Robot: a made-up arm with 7 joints.
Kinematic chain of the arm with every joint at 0, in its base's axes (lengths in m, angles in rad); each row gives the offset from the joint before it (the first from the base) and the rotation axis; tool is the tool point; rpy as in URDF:
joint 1: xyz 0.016 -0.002 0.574 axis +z
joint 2: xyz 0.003 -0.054 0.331 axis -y
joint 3: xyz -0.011 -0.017 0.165 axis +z
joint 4: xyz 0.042 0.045 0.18 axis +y
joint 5: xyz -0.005 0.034 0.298 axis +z
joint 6: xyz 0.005 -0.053 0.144 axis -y
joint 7: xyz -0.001 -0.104 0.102 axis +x
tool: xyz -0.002 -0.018 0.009 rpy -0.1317 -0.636 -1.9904
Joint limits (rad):
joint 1: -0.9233..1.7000
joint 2: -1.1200..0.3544
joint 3: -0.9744..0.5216
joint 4: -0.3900..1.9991
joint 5: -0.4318..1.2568
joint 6: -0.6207..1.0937
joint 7: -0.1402..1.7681
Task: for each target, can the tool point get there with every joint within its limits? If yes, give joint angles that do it. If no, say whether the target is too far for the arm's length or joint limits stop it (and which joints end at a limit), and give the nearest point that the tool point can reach.
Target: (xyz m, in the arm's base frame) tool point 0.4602 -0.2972 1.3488
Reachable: yes | joints -0.2719 0.1204 0.0094 1.3993 0.6660 0.6896 0.3720
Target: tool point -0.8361 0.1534 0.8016
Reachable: no: joint limits stop it (at a limit: joint 1, joint 3, joint 5, joint 6, joint 7) | nearest point -0.3259 0.3822 0.7377 | short by 0.563 m
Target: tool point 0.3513 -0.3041 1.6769
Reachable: yes | joints 0.3440 0.0449 -0.7880 0.5104 0.6581 -0.1782 0.3870
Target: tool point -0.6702 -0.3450 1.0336
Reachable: no: joint limits stop it (at a limit: joint 1, joint 2, joint 3, joint 6) | nearest point -0.3641 -0.4185 1.1307 | short by 0.329 m
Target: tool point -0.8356 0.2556 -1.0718
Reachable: no: too far | nearest point -0.1930 0.3093 0.4940 | short by 1.693 m
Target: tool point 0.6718 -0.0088 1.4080
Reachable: yes | joints 0.7805 -0.2510 -0.7707 0.8899 0.5901 -0.1048 1.5117
